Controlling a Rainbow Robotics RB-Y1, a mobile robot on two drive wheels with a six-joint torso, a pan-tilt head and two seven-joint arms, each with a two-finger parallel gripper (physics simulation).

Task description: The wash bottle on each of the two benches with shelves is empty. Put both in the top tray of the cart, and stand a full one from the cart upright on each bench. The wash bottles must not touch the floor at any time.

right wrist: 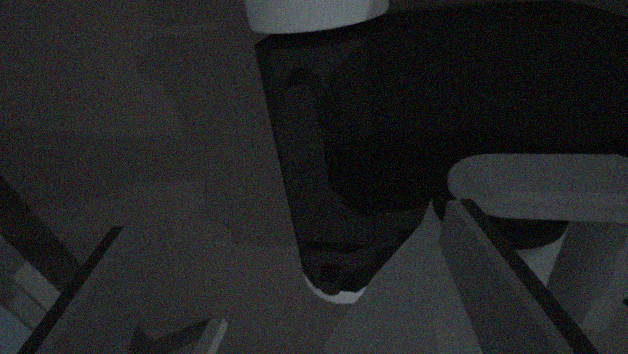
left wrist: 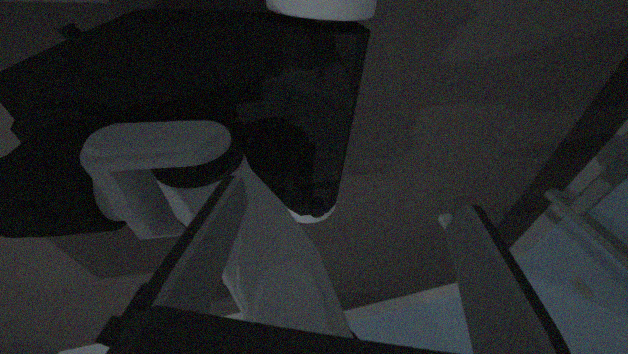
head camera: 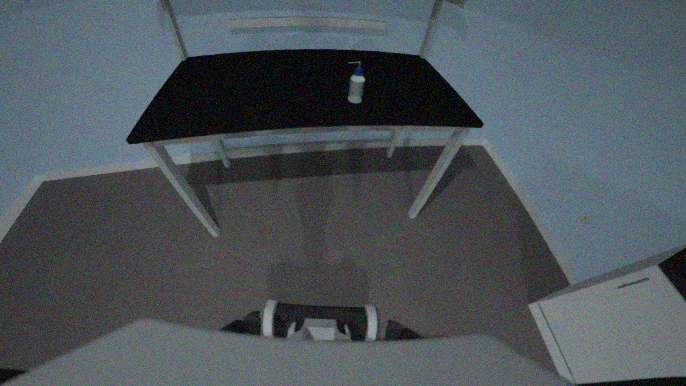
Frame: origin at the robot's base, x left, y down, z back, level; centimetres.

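Seen in the pictures: left gripper, fingertip midpoint: [left wrist: 347,203] [head camera: 257,327]; right gripper, fingertip midpoint: [right wrist: 294,233] [head camera: 388,336].
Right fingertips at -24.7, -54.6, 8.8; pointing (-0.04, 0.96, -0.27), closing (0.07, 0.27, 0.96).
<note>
A point is followed by its place in that frame, as x, y, z.
A wash bottle [head camera: 356,89] {-8.4, -98.2, -73.3} with a pale body, blue cap and thin spout stands upright on the black top of a bench [head camera: 270,95] {27.5, -91.5, -75.8}, right of its middle in the head view. My left gripper [left wrist: 347,203] {22.4, -54.8, 7.6} is open in the left wrist view, with nothing between its fingers; the robot's dark base and the floor show beyond them. My right gripper [right wrist: 294,233] {-24.7, -54.6, 8.8} is open in the right wrist view, also empty and beside the base. Neither gripper shows in the head view. The cart and the other bench do not show in the head view.
Two shelf posts [head camera: 175,30] {90.0, -108.7, -116.1} [head camera: 431,29] {-55.7, -110.8, -141.8} rise at the bench's back corners. The bench's front legs [head camera: 185,192] {73.8, -51.6, -49.8} [head camera: 435,175] {-62.5, -49.3, -75.1} stand on the brown floor [head camera: 320,215] {4.1, 0.0, -72.8}. A white cabinet [head camera: 605,325] {-145.7, -49.5, 16.5} stands at the lower right by the blue wall [head camera: 565,150] {-184.7, -62.7, -104.5}.
</note>
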